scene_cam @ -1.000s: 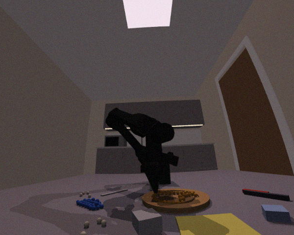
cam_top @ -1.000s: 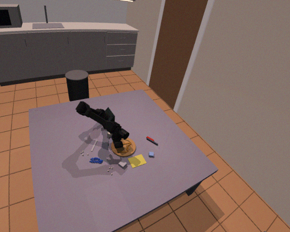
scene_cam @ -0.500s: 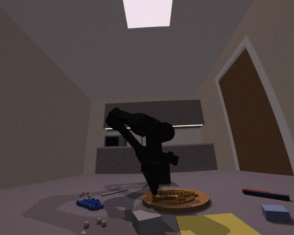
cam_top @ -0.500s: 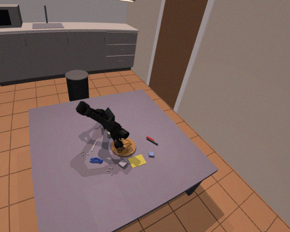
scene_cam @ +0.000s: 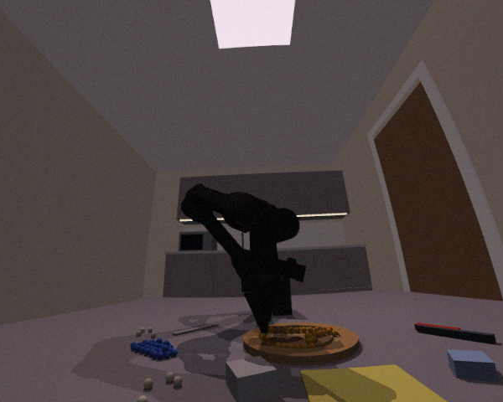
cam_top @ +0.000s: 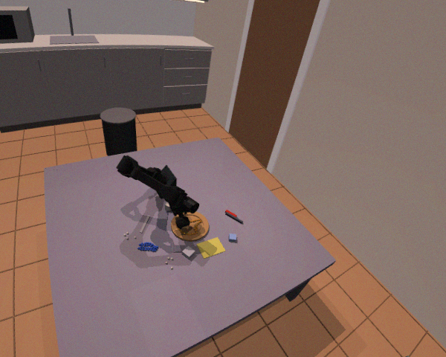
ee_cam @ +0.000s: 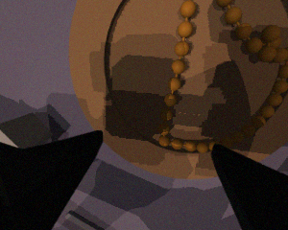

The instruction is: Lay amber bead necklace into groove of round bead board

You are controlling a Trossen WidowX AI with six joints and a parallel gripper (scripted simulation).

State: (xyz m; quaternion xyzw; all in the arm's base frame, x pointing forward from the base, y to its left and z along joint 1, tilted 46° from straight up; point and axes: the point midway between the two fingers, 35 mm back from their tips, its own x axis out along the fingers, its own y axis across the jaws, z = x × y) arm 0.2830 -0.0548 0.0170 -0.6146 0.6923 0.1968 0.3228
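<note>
Right now my gripper tip is 5 cm to the right of the round wooden bead board, 4 cm short of it and 1 cm above it. From my gripper tip the other things lie so: grey block: 18 cm ahead, 4 cm to the right, 1 cm below; yellow pad: 21 cm ahead, 8 cm to the left, 2 cm below; thin rod: 15 cm to the right, 8 cm behind, 2 cm below.
</note>
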